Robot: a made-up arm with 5 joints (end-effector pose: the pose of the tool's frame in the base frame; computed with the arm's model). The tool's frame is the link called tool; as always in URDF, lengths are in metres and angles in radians.
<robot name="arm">
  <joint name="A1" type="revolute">
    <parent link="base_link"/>
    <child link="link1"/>
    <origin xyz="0 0 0.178" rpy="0 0 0"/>
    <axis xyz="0 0 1"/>
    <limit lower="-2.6" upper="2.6"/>
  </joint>
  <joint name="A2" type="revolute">
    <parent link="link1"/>
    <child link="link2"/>
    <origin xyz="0.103 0.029 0.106" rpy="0 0 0"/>
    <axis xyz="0 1 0"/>
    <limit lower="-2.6" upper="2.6"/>
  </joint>
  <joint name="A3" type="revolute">
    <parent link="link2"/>
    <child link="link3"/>
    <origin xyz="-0.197 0.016 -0.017" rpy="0 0 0"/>
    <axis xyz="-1 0 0"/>
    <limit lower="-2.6" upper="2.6"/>
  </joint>
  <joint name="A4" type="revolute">
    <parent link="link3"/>
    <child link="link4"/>
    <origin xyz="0.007 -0.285 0.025" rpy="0 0 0"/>
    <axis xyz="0 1 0"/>
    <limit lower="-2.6" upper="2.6"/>
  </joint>
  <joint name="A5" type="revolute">
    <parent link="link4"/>
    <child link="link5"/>
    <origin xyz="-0.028 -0.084 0.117" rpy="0 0 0"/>
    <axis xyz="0 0 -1"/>
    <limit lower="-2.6" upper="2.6"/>
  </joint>
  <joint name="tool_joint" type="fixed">
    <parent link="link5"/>
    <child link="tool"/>
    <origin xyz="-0.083 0.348 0.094" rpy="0 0 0"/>
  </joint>
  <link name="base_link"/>
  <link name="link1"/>
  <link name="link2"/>
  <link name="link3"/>
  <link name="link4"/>
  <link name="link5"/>
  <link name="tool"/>
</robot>
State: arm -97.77 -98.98 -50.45 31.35 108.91
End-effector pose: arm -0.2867 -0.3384 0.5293 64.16 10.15 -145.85
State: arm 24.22 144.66 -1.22 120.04 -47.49
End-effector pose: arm 0.1378 -0.1075 0.0322 -97.07 -41.29 118.29
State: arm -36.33 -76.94 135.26 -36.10 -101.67
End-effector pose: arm -0.0662 0.5532 -0.2184 -137.44 17.21 -91.02
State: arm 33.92 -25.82 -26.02 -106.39 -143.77
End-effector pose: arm 0.2853 -0.4078 -0.3150 -132.52 17.07 99.52
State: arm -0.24 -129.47 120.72 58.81 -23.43
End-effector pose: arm 0.2835 0.3799 0.2563 28.66 -19.22 -111.85
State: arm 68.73 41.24 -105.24 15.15 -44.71
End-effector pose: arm 0.0453 -0.4679 0.3783 111.39 -5.45 68.40
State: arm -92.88 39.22 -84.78 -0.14 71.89
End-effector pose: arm -0.2099 -0.0478 0.0925 -78.72 68.40 100.83
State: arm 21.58 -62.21 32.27 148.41 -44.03
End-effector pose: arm 0.1419 -0.0457 0.5051 75.35 59.69 71.57
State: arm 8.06 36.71 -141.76 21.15 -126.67
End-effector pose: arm -0.6210 0.2712 -0.0354 -177.76 -36.53 -100.14
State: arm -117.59 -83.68 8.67 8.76 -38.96
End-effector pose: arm 0.0520 0.2323 -0.1476 -67.34 -47.78 -53.64
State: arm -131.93 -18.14 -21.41 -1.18 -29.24
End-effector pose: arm 0.1569 0.3807 0.2903 9.17 -27.19 -101.67
